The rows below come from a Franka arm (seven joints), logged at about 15 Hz.
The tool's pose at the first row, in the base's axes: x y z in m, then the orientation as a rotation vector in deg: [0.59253, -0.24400, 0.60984, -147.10, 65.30, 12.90]
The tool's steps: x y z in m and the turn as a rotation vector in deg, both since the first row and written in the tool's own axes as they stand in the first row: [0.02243, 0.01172, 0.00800, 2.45, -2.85, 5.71]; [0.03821, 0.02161, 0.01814, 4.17, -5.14, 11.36]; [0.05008, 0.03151, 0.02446, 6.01, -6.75, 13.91]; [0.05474, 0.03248, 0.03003, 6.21, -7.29, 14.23]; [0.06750, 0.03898, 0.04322, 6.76, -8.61, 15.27]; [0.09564, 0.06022, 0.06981, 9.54, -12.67, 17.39]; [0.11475, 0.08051, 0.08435, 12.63, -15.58, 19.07]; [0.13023, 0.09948, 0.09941, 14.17, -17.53, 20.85]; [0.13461, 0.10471, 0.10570, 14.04, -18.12, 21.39]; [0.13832, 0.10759, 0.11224, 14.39, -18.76, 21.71]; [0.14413, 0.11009, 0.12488, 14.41, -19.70, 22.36]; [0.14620, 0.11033, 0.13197, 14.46, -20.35, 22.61]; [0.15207, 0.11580, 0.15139, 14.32, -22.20, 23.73]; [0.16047, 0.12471, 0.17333, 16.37, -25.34, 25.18]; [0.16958, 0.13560, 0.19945, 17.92, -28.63, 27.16]
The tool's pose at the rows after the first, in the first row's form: [0.59872, -0.26409, 0.59363, -140.77, 71.15, 16.23]; [0.60179, -0.27766, 0.57763, -135.04, 76.94, 19.19]; [0.60229, -0.28988, 0.56627, -131.26, 78.97, 20.51]; [0.60461, -0.29176, 0.55957, -130.66, 79.09, 21.09]; [0.60814, -0.30003, 0.54231, -128.99, 79.66, 22.53]; [0.61083, -0.32351, 0.50500, -123.62, 79.78, 25.90]; [0.60834, -0.34438, 0.48163, -118.77, 79.68, 27.53]; [0.60440, -0.36173, 0.45905, -115.50, 80.43, 29.06]; [0.60335, -0.36584, 0.45080, -114.97, 80.81, 29.90]; [0.60361, -0.36791, 0.44302, -114.19, 80.80, 30.44]; [0.60547, -0.36905, 0.42906, -113.30, 81.10, 31.58]; [0.60658, -0.36814, 0.42181, -112.78, 81.07, 32.30]; [0.60619, -0.36880, 0.40081, -111.24, 81.51, 34.61]; [0.60490, -0.37248, 0.37599, -107.17, 81.11, 36.86]; [0.60255, -0.37643, 0.34662, -103.01, 81.26, 39.61]
